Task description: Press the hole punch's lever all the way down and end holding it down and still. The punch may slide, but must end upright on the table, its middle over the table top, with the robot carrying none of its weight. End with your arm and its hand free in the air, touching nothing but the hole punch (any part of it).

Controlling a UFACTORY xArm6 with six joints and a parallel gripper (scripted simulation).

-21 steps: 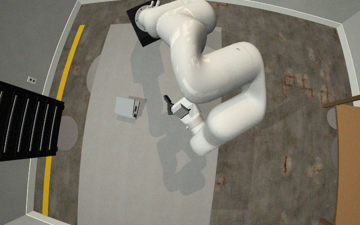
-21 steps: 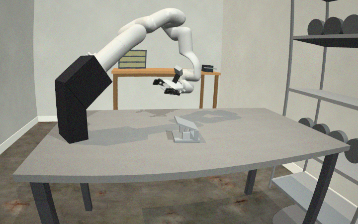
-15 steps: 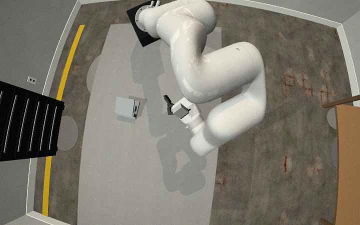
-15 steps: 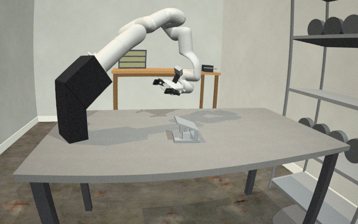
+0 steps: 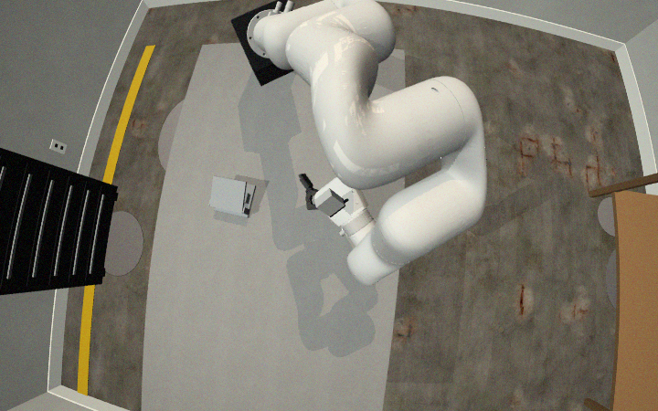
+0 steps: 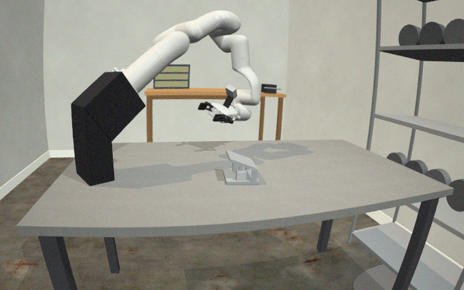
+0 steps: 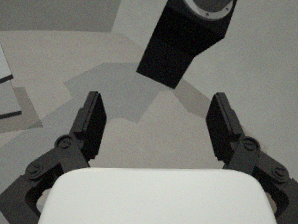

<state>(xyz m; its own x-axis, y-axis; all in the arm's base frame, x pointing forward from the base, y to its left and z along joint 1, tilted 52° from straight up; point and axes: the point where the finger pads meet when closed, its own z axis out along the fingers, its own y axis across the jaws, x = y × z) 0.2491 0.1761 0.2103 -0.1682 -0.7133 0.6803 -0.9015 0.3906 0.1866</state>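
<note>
My gripper is now 220 mm to the left of the hole punch lever, 170 mm short of it and 130 mm above it. Also, from my hand: hole punch (220 mm to the right, 180 mm ahead, 150 mm below).
</note>
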